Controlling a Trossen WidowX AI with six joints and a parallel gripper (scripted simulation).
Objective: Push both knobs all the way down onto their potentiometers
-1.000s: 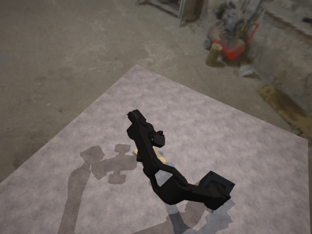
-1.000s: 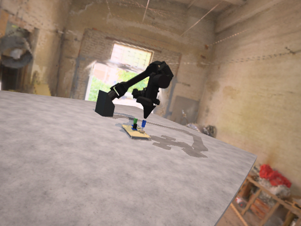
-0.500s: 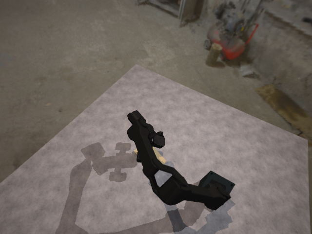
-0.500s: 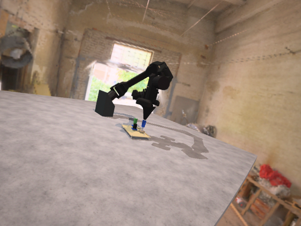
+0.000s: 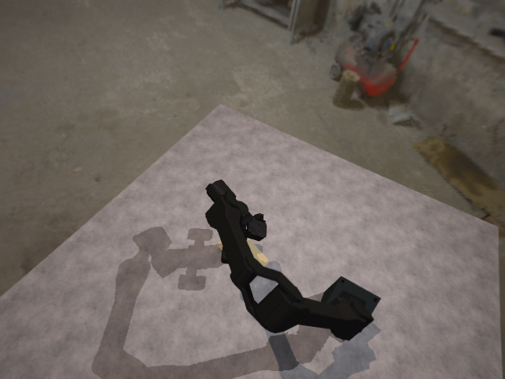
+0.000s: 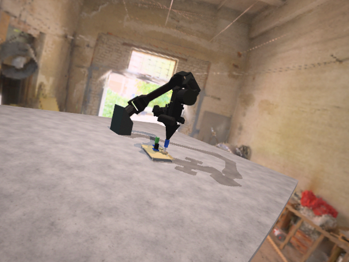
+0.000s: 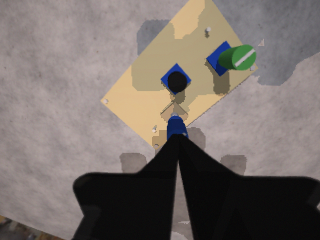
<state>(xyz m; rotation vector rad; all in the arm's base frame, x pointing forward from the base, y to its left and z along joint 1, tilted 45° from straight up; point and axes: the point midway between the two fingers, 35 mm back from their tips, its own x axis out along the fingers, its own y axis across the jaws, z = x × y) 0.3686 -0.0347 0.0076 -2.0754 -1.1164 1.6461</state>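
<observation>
Now: gripper tip 1 cm above the blue knob. Also, from my gripper tip: potentiometer 8 cm behind, 4 cm below, 2 cm to the left.
</observation>
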